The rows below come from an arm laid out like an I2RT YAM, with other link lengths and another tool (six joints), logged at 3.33 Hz.
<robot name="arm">
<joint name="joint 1" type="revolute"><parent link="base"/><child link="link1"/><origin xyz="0 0 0.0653"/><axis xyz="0 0 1"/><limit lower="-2.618" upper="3.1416"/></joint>
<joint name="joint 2" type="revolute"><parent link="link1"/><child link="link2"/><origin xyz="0.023 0.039 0.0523"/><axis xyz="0 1 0"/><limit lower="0" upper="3.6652"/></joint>
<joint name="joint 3" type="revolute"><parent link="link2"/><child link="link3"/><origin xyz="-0.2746 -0.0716 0"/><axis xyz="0 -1 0"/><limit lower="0" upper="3.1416"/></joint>
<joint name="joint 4" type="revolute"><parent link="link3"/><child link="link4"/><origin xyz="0.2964 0.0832 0.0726"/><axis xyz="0 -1 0"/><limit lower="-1.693" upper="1.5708"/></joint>
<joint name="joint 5" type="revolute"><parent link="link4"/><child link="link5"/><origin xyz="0.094 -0.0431 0.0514"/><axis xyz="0 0 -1"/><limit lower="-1.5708" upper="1.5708"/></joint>
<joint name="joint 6" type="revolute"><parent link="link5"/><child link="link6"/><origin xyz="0.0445 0 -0.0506"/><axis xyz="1 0 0"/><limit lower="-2.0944" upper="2.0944"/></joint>
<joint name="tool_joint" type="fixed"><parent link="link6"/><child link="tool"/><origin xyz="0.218 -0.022 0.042" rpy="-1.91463 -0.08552 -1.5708"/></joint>
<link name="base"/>
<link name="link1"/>
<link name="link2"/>
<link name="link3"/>
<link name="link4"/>
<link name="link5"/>
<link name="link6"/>
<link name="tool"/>
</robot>
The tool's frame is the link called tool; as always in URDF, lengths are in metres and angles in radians.
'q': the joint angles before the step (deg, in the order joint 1, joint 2, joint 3, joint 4, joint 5, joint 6). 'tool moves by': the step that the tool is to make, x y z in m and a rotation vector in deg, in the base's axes. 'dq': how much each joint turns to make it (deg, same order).
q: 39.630 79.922 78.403 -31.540 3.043 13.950
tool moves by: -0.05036 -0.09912 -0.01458 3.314 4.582 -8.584
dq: -4.522 -17.989 -12.655 -7.344 0.338 6.770
